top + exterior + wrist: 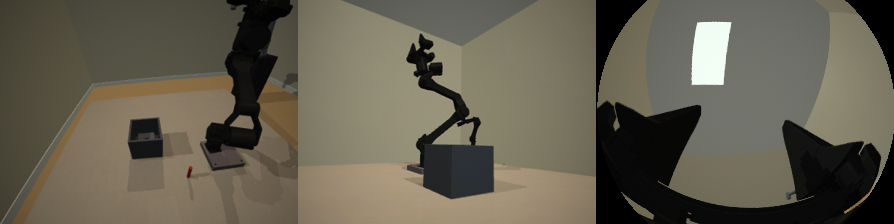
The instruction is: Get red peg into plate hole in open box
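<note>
My gripper tip is 220 mm short of the red peg, 170 mm to the right of it and 650 mm above it. From my gripper tip the other things lie so: grey plate 390 mm ahead, 40 mm to the right, 650 mm below.
</note>
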